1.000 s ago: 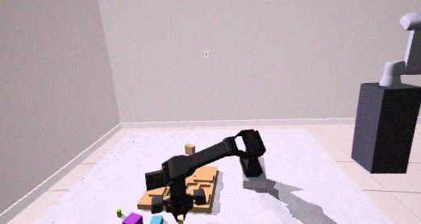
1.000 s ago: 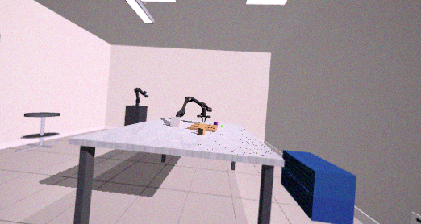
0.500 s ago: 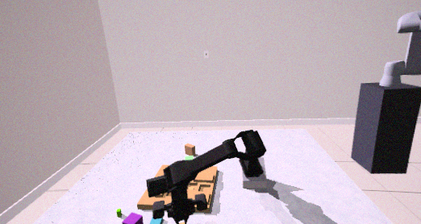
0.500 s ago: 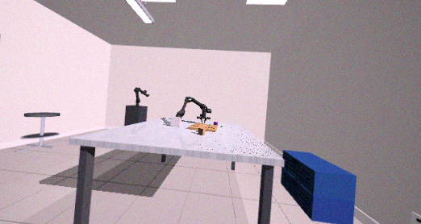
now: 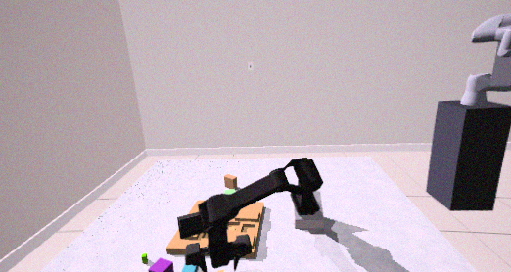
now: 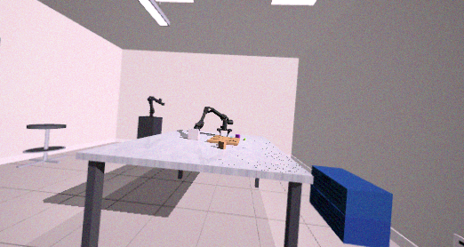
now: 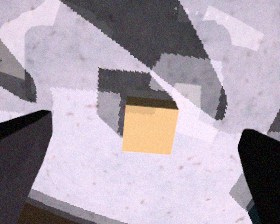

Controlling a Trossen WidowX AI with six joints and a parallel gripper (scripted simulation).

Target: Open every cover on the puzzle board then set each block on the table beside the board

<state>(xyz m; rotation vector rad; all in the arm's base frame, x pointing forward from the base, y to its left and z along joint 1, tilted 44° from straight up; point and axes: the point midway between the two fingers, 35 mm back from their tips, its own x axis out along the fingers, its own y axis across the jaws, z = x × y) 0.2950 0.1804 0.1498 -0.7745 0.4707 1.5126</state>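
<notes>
The tan wooden puzzle board lies 2 cm ahead of my gripper tip, 21 cm to the right of it and 1 cm above it.
</notes>
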